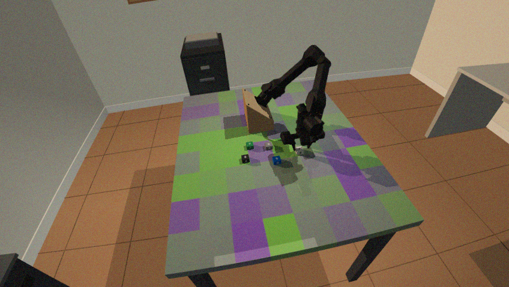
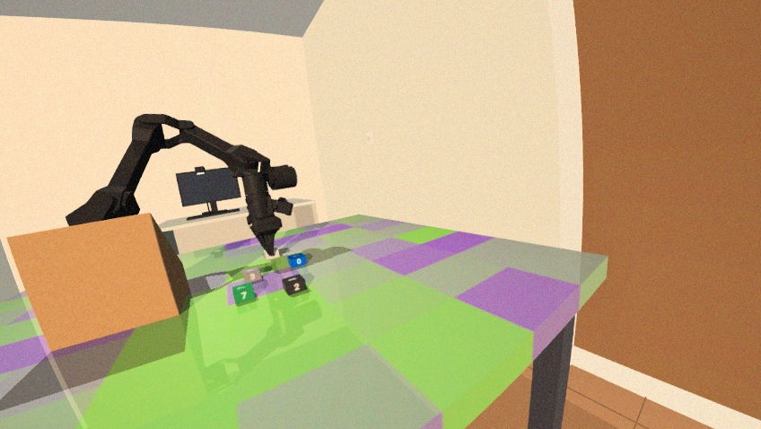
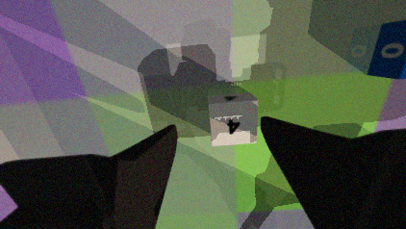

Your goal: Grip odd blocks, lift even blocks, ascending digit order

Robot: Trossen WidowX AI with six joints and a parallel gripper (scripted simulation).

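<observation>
The green block is 11 cm behind my gripper tip and 21 cm to the right of it. From my gripper tip the other things lie so: grey block: 7 cm behind, 13 cm to the right; then white block: 1 cm to the right; then blue block: 3 cm ahead, 13 cm to the right.
</observation>
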